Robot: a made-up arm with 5 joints.
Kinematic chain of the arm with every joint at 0, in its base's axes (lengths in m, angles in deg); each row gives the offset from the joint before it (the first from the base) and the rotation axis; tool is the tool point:
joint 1: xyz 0 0 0.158 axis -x
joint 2: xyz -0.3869 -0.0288 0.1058 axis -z
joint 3: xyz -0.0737 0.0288 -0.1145 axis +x
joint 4: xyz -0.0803 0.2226 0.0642 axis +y
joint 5: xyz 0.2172 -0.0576 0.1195 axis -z
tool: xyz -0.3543 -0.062 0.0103
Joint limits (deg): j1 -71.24..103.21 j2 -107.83..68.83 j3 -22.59..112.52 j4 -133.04..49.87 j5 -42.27..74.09
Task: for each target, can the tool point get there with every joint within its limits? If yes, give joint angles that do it. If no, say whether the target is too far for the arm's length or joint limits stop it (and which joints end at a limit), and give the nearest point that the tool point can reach.
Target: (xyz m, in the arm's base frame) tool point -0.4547 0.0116 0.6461
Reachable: yes | joints -49.43 34.84 44.80 -82.79 53.47
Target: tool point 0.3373 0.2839 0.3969
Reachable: no: joint limits stop it (at a limit: joint 2, joint 3, joint 5) | nearest point 0.0877 0.2244 0.3468 | short by 0.261 m
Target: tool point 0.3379 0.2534 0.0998
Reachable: no: joint limits stop it (at a limit: joint 2, joint 5) | nearest point 0.1007 0.2267 0.1059 | short by 0.239 m
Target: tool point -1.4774 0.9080 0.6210
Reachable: no: too far | nearest point -0.8319 0.3566 0.3677 | short by 0.886 m
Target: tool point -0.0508 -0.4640 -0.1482
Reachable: no: joint limits stop it (at a limit: joint 1, joint 3, joint 5) | nearest point -0.1318 -0.4627 -0.0441 | short by 0.132 m
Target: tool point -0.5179 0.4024 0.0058
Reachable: yes | joints 34.39 26.71 -0.81 -32.06 33.68
